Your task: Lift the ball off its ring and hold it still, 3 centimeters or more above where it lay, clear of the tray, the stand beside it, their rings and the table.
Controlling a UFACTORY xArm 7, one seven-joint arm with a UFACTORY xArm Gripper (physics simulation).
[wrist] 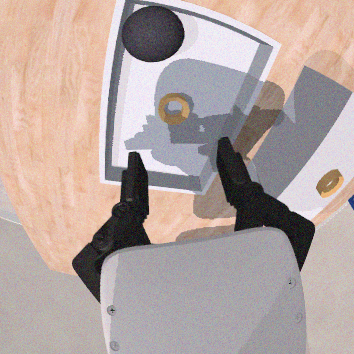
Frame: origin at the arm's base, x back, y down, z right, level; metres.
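Seen in the pictures: gripper, fingertip midpoint: (179,155).
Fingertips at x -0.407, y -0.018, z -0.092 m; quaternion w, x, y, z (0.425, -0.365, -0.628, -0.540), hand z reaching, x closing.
Observation:
Offsets run from my fingertips to a thing's top centre. "pt": to the spot under its first point. Level surfaces: height alone.
A dark ball {dx -0.080, dy +0.015, dz -0.037 m} (153,34) is in the tray at its upper left corner, close to the left wall and the far wall. A brass-coloured ring {pt dx -0.011, dy +0.060, dz -0.001 m} (174,109) lies on the floor of the white tray {dx -0.014, dy +0.035, dz -0.004 m} (142,80), bare, with the ball away from it. My gripper (179,155) is open, with nothing between its fingers. Its fingertips show over the near part of the tray, below the ring and well below the ball in the view. The fingers' height above the tray is hard to tell.
A white stand (305,145) is to the right of the tray, partly in shadow, with a second brass ring {pt dx -0.007, dy -0.010, dz +0.196 m} (330,183) on it. A blue object (351,202) shows at the right edge. The wooden table {dy +0.063 m} (50,125) has an edge at the lower left. The arm's shadow falls across tray and stand.

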